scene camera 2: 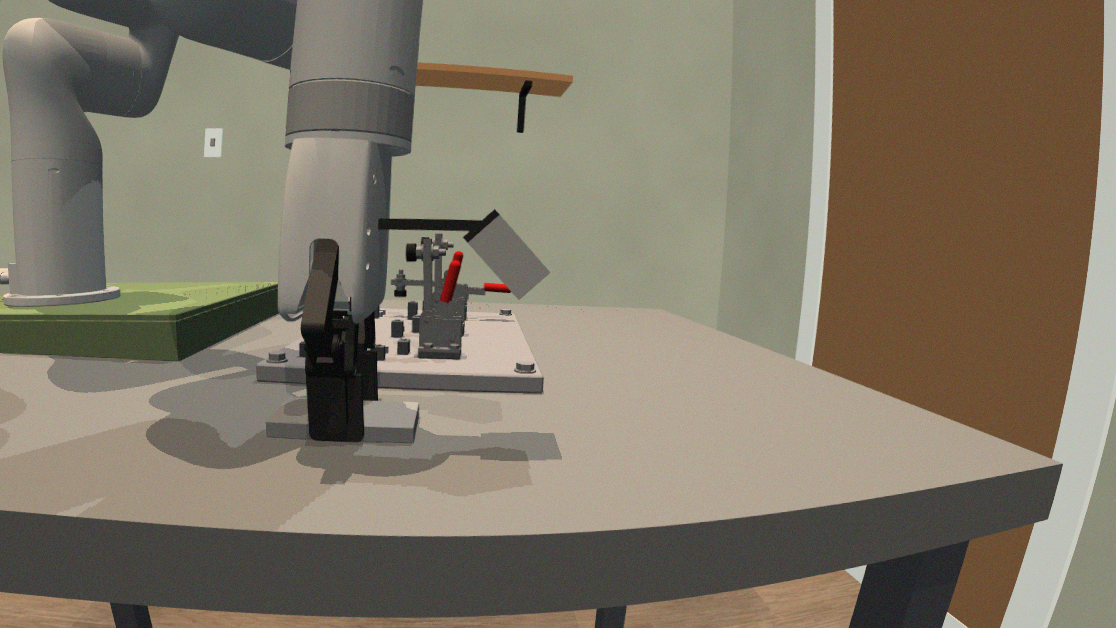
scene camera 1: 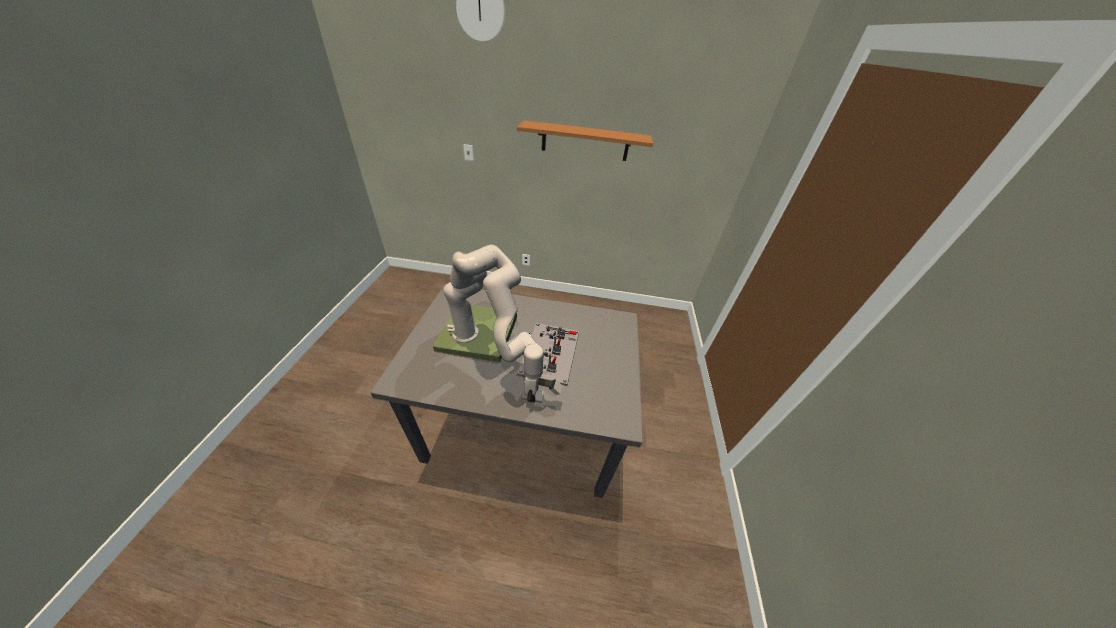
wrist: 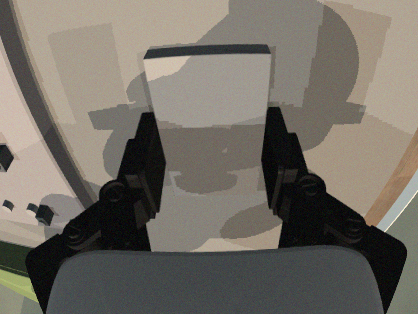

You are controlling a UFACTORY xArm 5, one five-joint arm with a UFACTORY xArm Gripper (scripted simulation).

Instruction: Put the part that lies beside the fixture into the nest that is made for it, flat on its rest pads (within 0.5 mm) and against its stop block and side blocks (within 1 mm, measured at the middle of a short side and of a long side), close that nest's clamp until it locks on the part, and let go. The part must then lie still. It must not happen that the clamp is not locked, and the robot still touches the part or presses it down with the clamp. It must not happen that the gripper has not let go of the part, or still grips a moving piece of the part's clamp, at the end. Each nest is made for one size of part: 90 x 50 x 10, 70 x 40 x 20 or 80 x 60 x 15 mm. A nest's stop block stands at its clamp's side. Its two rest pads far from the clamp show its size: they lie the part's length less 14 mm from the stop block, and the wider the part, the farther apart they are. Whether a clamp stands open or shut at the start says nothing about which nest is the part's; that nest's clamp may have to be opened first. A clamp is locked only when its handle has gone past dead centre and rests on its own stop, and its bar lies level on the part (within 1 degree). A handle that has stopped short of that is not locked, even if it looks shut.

Labels:
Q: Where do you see a fixture plate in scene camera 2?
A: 492, 343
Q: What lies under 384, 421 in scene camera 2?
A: A part.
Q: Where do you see a part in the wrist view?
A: At 210, 102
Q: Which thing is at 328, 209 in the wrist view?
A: My gripper.

